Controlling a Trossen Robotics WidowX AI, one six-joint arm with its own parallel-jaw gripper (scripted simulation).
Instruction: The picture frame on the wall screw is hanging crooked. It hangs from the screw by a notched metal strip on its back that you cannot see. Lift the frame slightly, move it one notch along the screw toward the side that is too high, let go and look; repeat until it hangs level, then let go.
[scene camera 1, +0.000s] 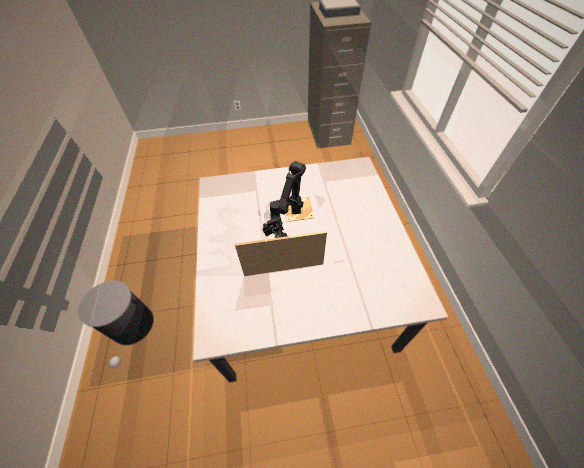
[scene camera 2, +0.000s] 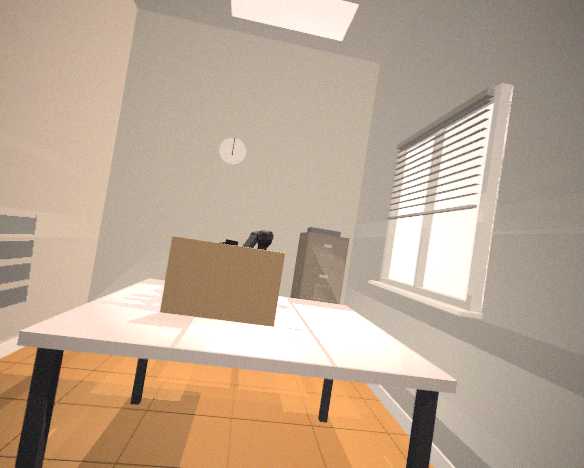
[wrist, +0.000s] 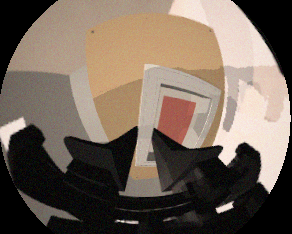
The gripper (wrist: 144, 129) holds a picture frame (wrist: 182, 106). Also in view: a wall board (wrist: 116, 52).
Scene camera 1 does not show the picture frame, which is hidden by the wall board. Scene camera 2 misses the picture frame, which is hidden by the wall board.
